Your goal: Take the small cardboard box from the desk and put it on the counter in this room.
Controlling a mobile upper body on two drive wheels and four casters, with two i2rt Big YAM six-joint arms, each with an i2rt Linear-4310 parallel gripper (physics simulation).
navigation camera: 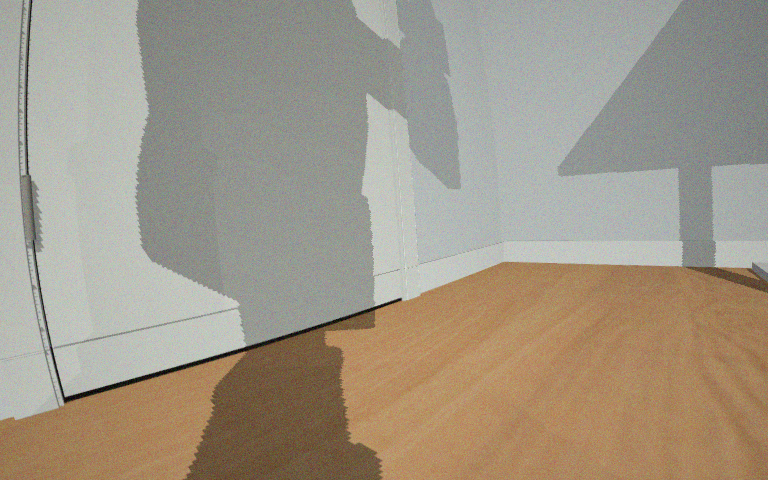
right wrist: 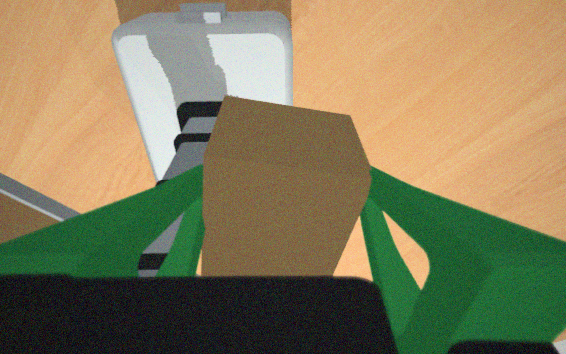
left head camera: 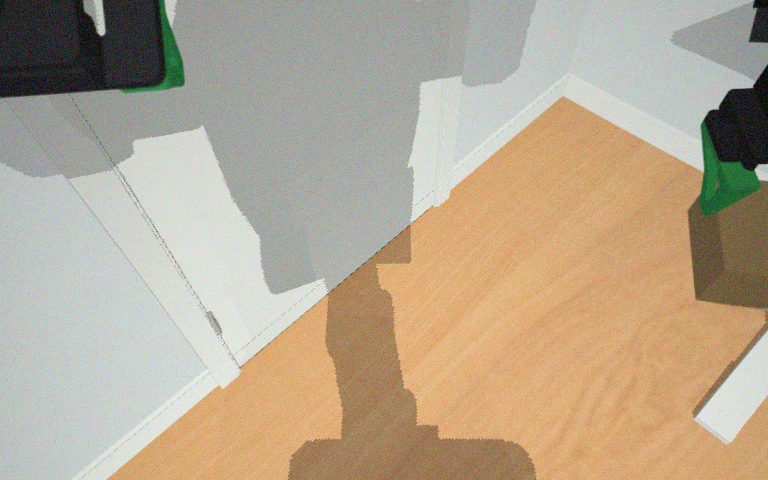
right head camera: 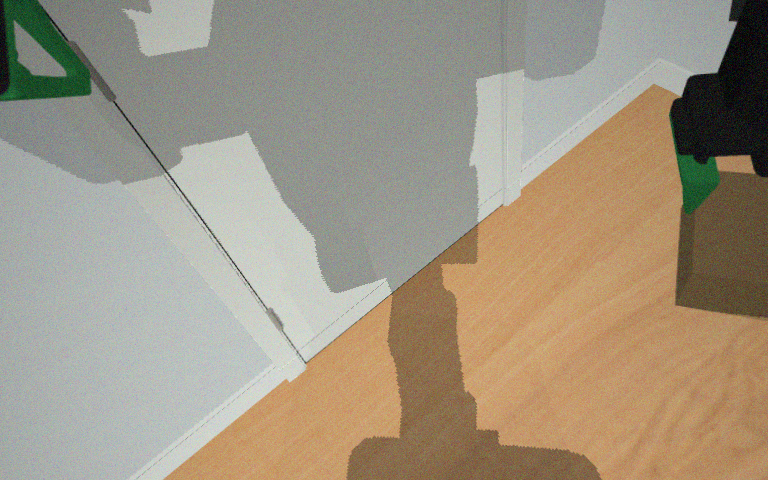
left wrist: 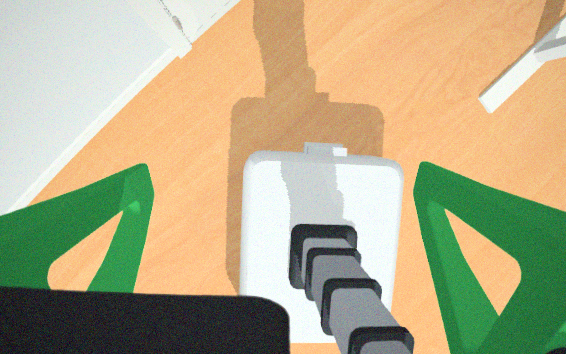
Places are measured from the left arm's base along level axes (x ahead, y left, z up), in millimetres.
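Pixels of known places: left gripper, fingertip midpoint: point(left head camera: 90, 81) point(right head camera: 13, 93) point(left wrist: 283, 177); right gripper, fingertip midpoint: point(right wrist: 283, 177) point(left head camera: 747, 209) point(right head camera: 738, 206).
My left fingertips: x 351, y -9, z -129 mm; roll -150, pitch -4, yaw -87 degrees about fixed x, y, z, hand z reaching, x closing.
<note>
Behind a point stands the place of what it marks.
The small brown cardboard box point(left head camera: 741, 249) {x 351, y -431, z -301 mm} point(right head camera: 727, 243) {x 357, y -439, z -301 mm} point(right wrist: 285, 200) {x 401, y -458, z -299 mm} is held up over the floor, at the right edge of both head camera views. My right gripper point(right wrist: 283, 177) {x 400, y -457, z -316 mm} is shut on it, one green finger on each side. My left gripper point(left wrist: 283, 177) {x 351, y -9, z -129 mm} is open and empty, with its fingers wide apart over the white robot base. Parts of its green fingers show at the upper left of both head camera views. The counter and the desk top do not show in these views.
A white door point(left head camera: 186, 203) {x 750, y 210, z -747 mm} point(right head camera: 237, 192) {x 759, y 201, z -719 mm} point(navigation camera: 107, 226) {x 776, y 184, z -1155 mm} with a frame stands close in front, with my shadow on it. A room corner is to its right. A white foot bar point(left head camera: 736, 390) point(left wrist: 510, 82) lies on the wooden floor point(left head camera: 538, 316) {x 854, y -559, z -1410 mm} at the right.
</note>
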